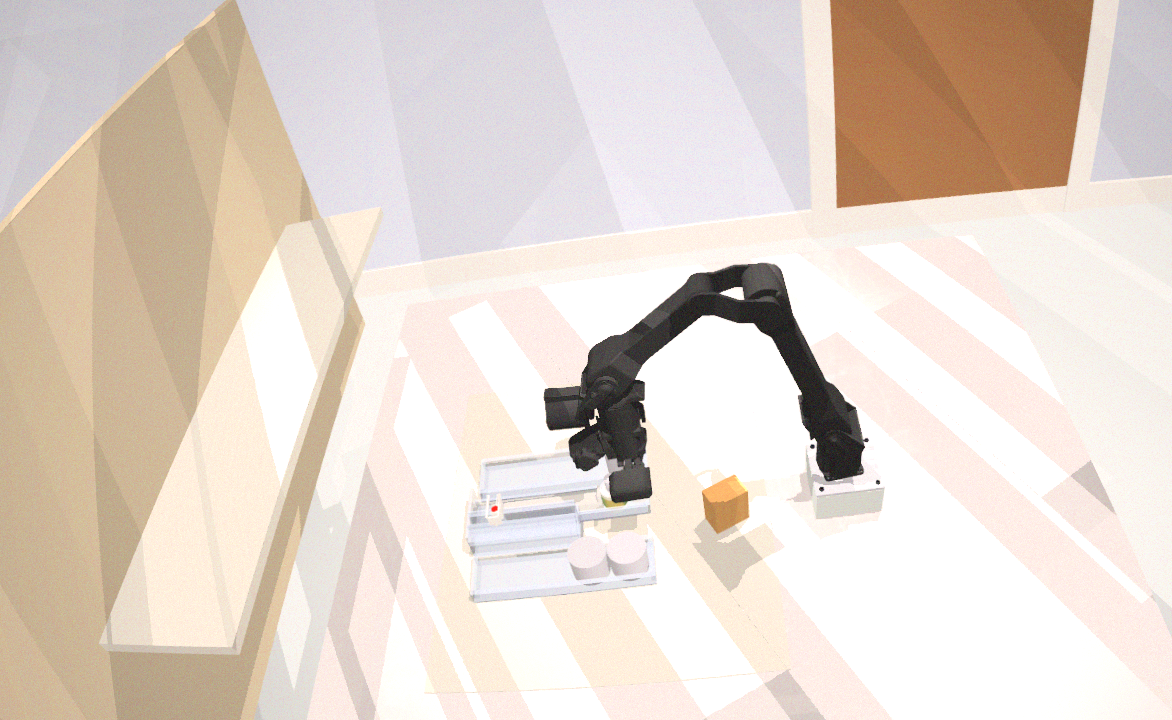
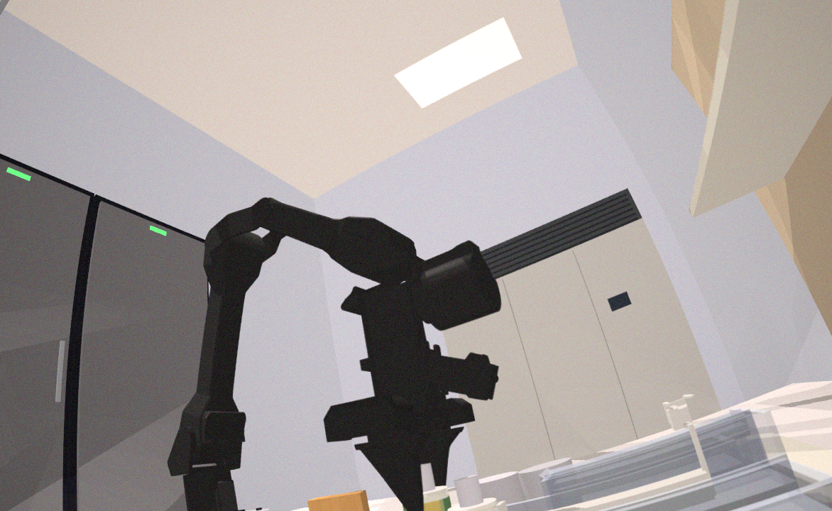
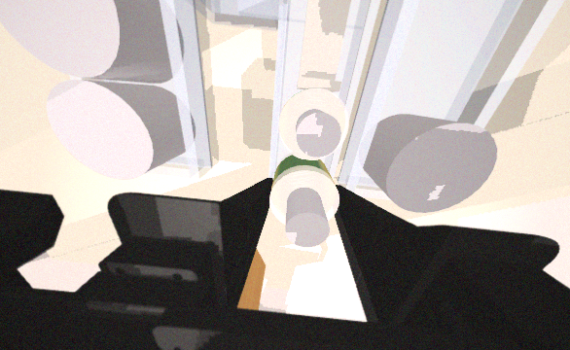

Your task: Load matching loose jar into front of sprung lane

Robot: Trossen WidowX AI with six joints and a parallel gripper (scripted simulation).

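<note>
My gripper tip is now 13 cm past the orange box, 7 cm to the right of it and 1 cm above it. Round my gripper tip: wooden shelf (52 cm ahead, 4 cm to the right, 32 cm above); then red dot (23 cm ahead, 2 cm to the left, 2 cm above).
</note>
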